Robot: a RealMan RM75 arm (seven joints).
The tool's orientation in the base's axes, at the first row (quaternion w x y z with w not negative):
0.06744, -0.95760, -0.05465, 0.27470
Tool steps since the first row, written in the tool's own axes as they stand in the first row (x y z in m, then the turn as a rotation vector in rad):
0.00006, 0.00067, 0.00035, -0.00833, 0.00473, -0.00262
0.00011, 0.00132, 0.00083, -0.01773, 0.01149, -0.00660
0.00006, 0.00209, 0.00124, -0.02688, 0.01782, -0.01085
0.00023, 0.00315, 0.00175, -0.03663, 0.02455, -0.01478
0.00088, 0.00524, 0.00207, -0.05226, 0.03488, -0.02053
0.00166, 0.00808, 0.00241, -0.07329, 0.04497, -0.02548
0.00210, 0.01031, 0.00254, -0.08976, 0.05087, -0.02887
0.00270, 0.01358, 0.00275, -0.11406, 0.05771, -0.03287
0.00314, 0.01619, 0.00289, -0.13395, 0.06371, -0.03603
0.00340, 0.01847, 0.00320, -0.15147, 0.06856, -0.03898
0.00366, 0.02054, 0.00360, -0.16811, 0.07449, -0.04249
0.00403, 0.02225, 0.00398, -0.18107, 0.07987, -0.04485
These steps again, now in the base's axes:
-0.00009, -0.00062, -0.00043, -0.00531, -0.00610, 0.00577
-0.00026, -0.00120, -0.00096, -0.01065, -0.01448, 0.01291
-0.00047, -0.00193, -0.00141, -0.01567, -0.02244, 0.02022
-0.00053, -0.00290, -0.00209, -0.02134, -0.03084, 0.02751
-0.00001, -0.00483, -0.00303, -0.03075, -0.04380, 0.03880
0.00066, -0.00748, -0.00417, -0.04516, -0.05720, 0.05226
0.00111, -0.00961, -0.00486, -0.05684, -0.06569, 0.06271
0.00173, -0.01272, -0.00587, -0.07473, -0.07626, 0.07759
0.00220, -0.01521, -0.00663, -0.08940, -0.08530, 0.08961
0.00241, -0.01739, -0.00739, -0.10227, -0.09286, 0.10040
0.00255, -0.01935, -0.00819, -0.11403, -0.10140, 0.11104
0.00278, -0.02095, -0.00898, -0.12333, -0.10877, 0.11889

